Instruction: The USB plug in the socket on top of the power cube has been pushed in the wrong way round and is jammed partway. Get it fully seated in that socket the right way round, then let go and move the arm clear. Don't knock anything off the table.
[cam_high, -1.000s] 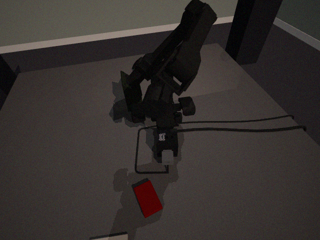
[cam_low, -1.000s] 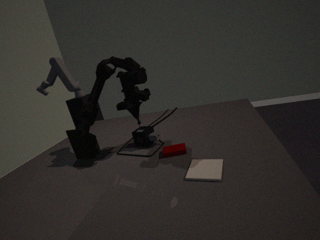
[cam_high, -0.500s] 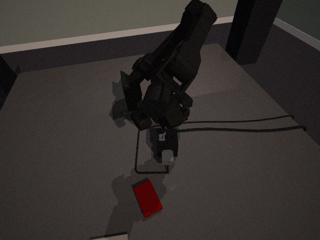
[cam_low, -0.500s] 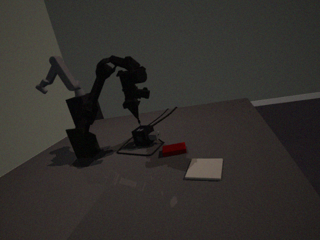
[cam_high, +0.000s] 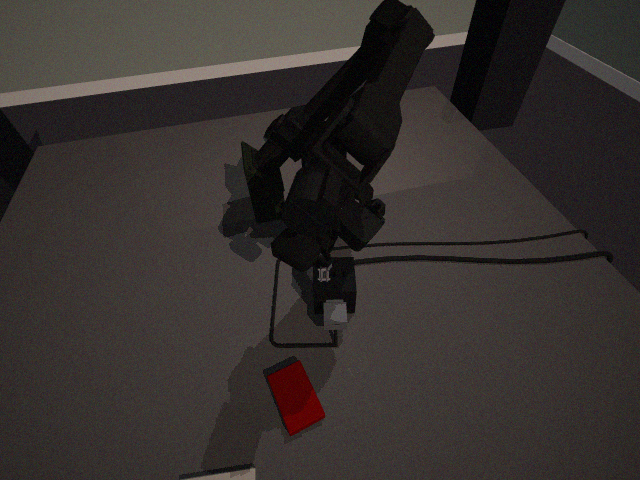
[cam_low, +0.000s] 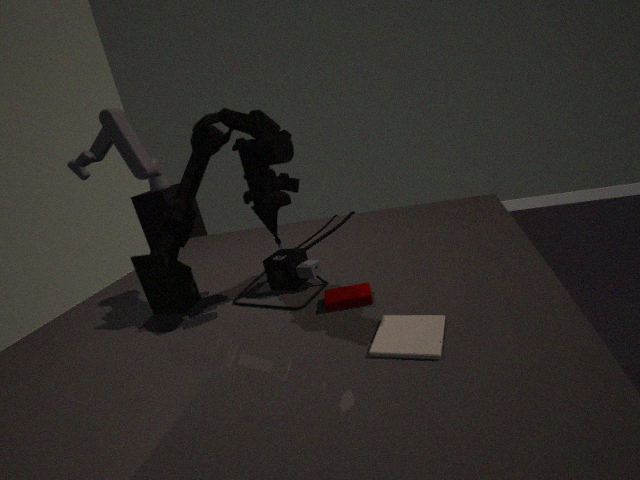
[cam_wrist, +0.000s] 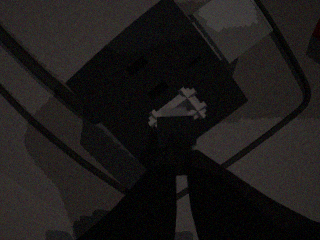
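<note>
Now: gripper tip 20 mm above the USB plug. Also, from my gripper tip: white flat pad 310 mm ahead, 210 mm to the right, 130 mm below; then red block 180 mm ahead, 130 mm below, 90 mm to the right.
</note>
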